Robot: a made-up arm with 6 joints.
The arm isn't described. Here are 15 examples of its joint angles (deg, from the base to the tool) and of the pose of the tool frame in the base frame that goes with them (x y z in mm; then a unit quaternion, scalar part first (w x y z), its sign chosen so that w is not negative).
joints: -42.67 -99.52 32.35 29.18 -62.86 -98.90
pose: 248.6 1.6 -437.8 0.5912 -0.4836 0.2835 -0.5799
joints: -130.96 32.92 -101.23 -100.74 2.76 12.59
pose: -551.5 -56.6 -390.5 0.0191 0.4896 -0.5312 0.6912
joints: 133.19 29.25 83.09 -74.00 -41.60 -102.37
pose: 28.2 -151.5 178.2 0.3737 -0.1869 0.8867 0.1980
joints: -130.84 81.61 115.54 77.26 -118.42 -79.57
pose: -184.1 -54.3 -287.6 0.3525 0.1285 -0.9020 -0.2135
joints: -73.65 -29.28 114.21 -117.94 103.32 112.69
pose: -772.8 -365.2 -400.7 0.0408 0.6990 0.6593 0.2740
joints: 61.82 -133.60 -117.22 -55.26 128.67 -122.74
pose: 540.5 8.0 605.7 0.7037 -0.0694 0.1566 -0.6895
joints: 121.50 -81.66 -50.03 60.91 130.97 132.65
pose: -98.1 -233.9 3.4 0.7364 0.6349 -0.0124 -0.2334
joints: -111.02 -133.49 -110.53 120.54 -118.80 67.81
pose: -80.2 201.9 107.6 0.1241 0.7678 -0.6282 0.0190
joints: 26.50 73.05 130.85 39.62 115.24 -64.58
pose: 488.8 -469.5 60.3 0.4616 -0.7182 -0.2611 -0.4505
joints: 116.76 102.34 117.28 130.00 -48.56 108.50
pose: -626.2 80.7 -3.8 0.2766 0.8503 0.2786 0.3505
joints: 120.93 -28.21 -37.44 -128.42 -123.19 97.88
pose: -17.4 -669.0 857.7 0.6478 -0.6607 0.3780 -0.0312
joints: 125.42 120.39 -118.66 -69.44 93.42 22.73
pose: -457.8 129.8 699.5 0.2404 0.9471 -0.1785 0.1155
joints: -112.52 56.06 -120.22 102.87 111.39 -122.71
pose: 93.8 -55.7 -260.5 0.7971 -0.4443 0.4086 0.0195
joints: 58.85 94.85 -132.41 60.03 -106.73 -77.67
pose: 21.4 -274.5 164.5 0.3879 -0.9170 0.0743 -0.0563
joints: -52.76 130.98 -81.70 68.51 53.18 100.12
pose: -120.4 256.1 35.9 0.2345 -0.8792 -0.1115 -0.3994
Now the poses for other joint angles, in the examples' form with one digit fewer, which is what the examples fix.
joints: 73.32 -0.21 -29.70 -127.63 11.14 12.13
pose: -233 -231 487 0.336 0.837 -0.078 0.424
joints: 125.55 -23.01 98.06 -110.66 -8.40 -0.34
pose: 217 -46 143 0.401 0.131 0.453 -0.786
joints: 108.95 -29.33 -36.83 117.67 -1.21 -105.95
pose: 298 -652 333 0.228 0.752 0.021 0.618
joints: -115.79 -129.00 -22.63 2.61 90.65 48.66
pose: -167 -391 220 0.531 -0.740 -0.369 0.184
